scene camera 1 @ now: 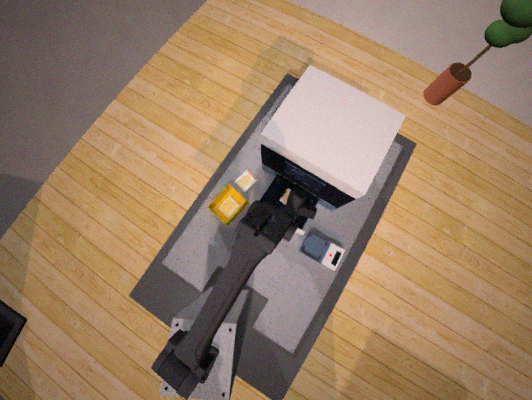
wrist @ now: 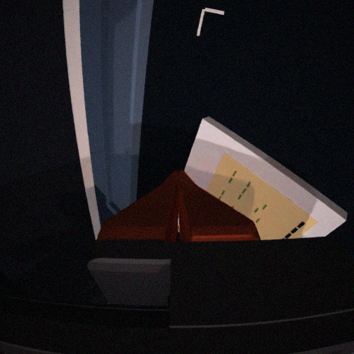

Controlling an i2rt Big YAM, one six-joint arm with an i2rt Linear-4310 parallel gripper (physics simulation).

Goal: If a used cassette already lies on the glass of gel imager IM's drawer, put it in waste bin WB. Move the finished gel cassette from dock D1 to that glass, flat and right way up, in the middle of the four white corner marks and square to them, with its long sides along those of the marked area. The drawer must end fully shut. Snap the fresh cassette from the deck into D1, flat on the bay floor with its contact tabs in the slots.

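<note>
The drawer [scene camera 1: 271,191] of the white gel imager [scene camera 1: 334,125] stands open. A white-framed cassette with yellow gel [scene camera 1: 285,196] [wrist: 265,195] lies on its dark glass, gel side up, turned askew to a white corner mark [wrist: 203,11]; the other marks do not show. My gripper [wrist: 177,178] is shut and empty, its orange fingertips over the cassette's near left part; whether they touch it I cannot tell. The arm hides the fingertips in the scene view. The blue-grey dock [scene camera 1: 315,245] shows no cassette. Another cassette [scene camera 1: 246,180] lies on the deck. A cassette [scene camera 1: 230,205] lies in the yellow waste bin [scene camera 1: 214,207].
The bin stands left of the drawer, beside the deck cassette. The dock, with its white panel [scene camera 1: 333,257], stands right of the arm [scene camera 1: 230,280]. In the wrist view a blue-grey strip with a pale edge [wrist: 74,75] runs along the left of the glass.
</note>
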